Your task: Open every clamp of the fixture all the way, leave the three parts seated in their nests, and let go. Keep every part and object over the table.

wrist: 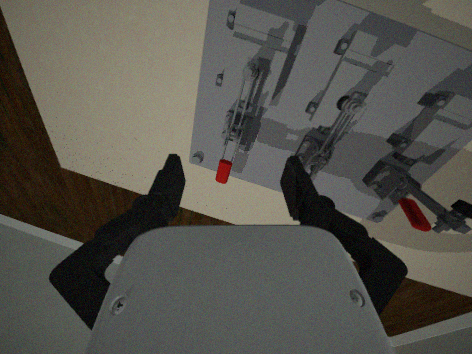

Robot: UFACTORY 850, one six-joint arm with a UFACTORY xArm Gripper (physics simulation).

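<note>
The grey fixture plate (207,110) fills the upper right and carries three clamps. The left clamp (232,130) has its arm lying toward its nest and its red handle (224,171) pointing to the near edge. The middle clamp (317,142) also has its arm over the plate, with a dark tip; its handle is hidden behind the right finger. The right clamp (387,177) has its arm swung back, away from its nest, beside its red handle (415,215). The parts in the nests are grey and hard to tell from the plate. My gripper (233,168) is open and empty, its fingers either side of the left red handle in the view.
The pale table top (115,85) extends left of the plate and along its near side. Brown wooden floor (25,135) shows beyond the table's edge at the left and bottom. Small locating blocks (219,79) stand on the plate around the nests.
</note>
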